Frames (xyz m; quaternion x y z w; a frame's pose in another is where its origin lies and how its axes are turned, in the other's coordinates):
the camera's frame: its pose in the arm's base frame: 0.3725 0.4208 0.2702 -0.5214 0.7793 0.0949 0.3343
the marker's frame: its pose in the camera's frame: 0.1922 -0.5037 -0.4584 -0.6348 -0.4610 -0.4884 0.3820
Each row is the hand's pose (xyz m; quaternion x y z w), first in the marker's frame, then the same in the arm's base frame.
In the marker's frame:
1: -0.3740 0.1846 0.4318 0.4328 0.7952 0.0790 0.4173
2: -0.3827 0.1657 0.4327 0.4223 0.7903 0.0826 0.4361
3: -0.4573 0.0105 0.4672 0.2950 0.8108 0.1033 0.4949
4: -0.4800 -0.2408 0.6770 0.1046 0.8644 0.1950 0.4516
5: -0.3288 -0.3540 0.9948 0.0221 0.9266 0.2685 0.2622
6: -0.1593 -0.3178 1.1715 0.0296 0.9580 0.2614 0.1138
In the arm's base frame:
1: 0.0792 -0.4774 0.7428 -0.7218 0.4117 -0.2512 0.4965
2: 0.0763 -0.4654 0.7596 -0.7356 0.4038 -0.2371 0.4894
3: 0.0259 -0.3662 0.8955 -0.8214 0.3359 -0.2343 0.3970
4: -0.1868 -0.1419 1.0055 -0.8758 0.3070 -0.3148 0.1992
5: -0.4687 0.0614 0.8795 -0.8012 0.3569 -0.4758 0.0651
6: -0.6072 0.1322 0.6870 -0.7065 0.3880 -0.5897 0.0504

